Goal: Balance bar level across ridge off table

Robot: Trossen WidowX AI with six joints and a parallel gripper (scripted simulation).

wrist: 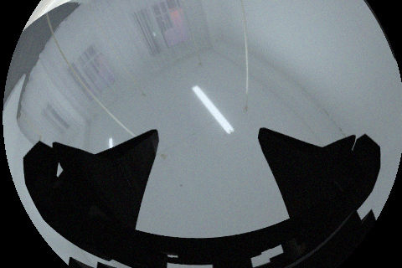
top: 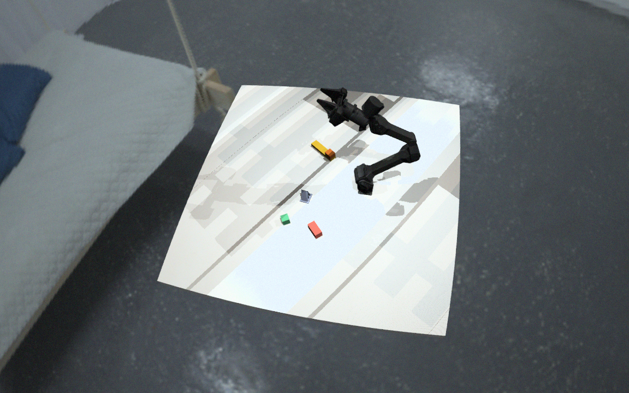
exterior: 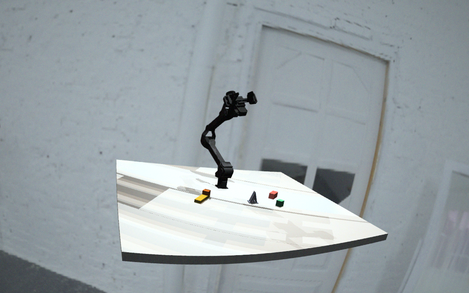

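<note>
My gripper tip is 55 cm above the yellow bar, 16 cm to the left of it and 6 cm short of it. From my gripper tip the other things lie so: green block 55 cm below, 23 cm to the left, 16 cm ahead; red block 55 cm below, 26 cm to the left, 2 cm ahead.
</note>
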